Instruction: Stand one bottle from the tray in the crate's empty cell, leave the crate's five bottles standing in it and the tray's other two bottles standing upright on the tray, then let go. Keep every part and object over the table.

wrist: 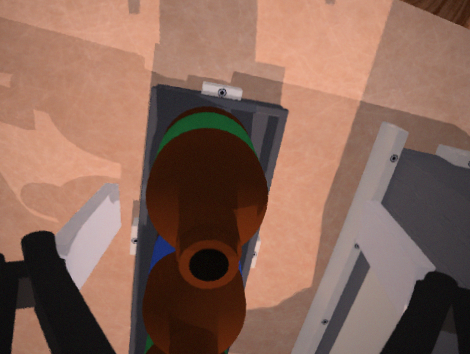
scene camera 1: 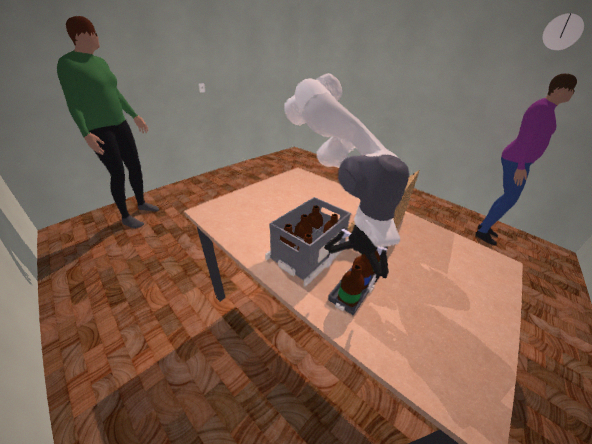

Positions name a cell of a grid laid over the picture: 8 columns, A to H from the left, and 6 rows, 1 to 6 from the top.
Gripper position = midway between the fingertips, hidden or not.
The gripper shows in the wrist view (E4) and in scene camera 1 (E4).
